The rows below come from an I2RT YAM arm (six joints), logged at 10 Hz.
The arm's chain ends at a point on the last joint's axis. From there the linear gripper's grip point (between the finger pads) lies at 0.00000 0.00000 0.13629 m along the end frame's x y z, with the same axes.
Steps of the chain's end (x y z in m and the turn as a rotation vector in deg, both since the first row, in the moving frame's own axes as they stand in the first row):
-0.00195 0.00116 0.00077 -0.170 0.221 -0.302
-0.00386 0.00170 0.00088 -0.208 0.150 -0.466
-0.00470 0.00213 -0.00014 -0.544 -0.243 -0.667
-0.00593 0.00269 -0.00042 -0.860 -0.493 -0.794
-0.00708 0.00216 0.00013 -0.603 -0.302 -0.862
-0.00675 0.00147 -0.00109 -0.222 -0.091 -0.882
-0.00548 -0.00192 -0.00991 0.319 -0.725 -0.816
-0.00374 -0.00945 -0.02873 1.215 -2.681 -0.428
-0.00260 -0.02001 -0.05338 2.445 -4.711 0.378
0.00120 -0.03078 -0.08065 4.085 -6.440 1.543
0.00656 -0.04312 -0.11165 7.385 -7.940 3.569
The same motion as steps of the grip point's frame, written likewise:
-0.00142 0.00156 0.00077 -0.170 0.221 -0.302
-0.00350 0.00219 0.00088 -0.208 0.150 -0.466
-0.00527 0.00343 -0.00015 -0.544 -0.243 -0.667
-0.00709 0.00474 -0.00044 -0.860 -0.493 -0.794
-0.00779 0.00360 0.00012 -0.603 -0.302 -0.862
-0.00696 0.00200 -0.00109 -0.222 -0.091 -0.882
-0.00721 -0.00267 -0.00992 0.319 -0.725 -0.816
-0.01013 -0.01232 -0.02891 1.215 -2.681 -0.428
-0.01377 -0.02585 -0.05396 2.445 -4.711 0.378
-0.01394 -0.04067 -0.08186 4.085 -6.440 1.543
-0.01166 -0.06116 -0.11408 7.385 -7.940 3.569

